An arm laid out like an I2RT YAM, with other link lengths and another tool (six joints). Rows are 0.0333 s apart.
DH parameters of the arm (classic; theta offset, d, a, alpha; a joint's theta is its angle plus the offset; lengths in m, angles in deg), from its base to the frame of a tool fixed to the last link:
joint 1: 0 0.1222 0.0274 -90
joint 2: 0 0 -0.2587 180
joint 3: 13.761 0 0.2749 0
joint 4: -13.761 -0.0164 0.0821 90
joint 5: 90 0.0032 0 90
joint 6: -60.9 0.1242 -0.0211 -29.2
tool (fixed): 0 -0.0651 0 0
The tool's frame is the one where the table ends.
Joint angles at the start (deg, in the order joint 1, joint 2, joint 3, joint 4, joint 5, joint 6):
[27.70, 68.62, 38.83, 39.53, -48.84, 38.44]
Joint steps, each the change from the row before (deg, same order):
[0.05, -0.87, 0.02, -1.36, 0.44, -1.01]
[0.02, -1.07, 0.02, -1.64, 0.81, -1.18]
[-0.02, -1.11, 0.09, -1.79, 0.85, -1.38]
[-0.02, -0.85, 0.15, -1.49, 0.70, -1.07]
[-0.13, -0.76, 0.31, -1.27, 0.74, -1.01]
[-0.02, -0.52, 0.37, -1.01, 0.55, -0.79]
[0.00, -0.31, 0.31, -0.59, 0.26, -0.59]
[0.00, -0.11, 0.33, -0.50, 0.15, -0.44]
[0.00, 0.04, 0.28, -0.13, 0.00, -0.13]
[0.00, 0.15, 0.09, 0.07, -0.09, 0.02]
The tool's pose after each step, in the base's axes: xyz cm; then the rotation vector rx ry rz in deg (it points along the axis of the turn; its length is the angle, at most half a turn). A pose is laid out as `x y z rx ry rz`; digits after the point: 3 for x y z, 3 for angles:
21.879 21.458 32.372 -112.668 -3.491 -40.713
21.693 21.370 32.541 -113.008 -3.121 -41.929
21.515 21.264 32.727 -113.383 -2.782 -43.372
21.391 21.184 32.895 -113.715 -2.469 -44.491
21.334 21.072 33.165 -113.857 -2.075 -45.881
21.281 21.027 33.420 -113.928 -1.893 -46.929
21.233 21.004 33.624 -113.873 -1.972 -47.716
21.236 21.009 33.774 -113.893 -2.052 -48.211
21.258 21.024 33.908 -113.793 -2.163 -48.437
21.296 21.048 33.912 -113.779 -2.250 -48.373

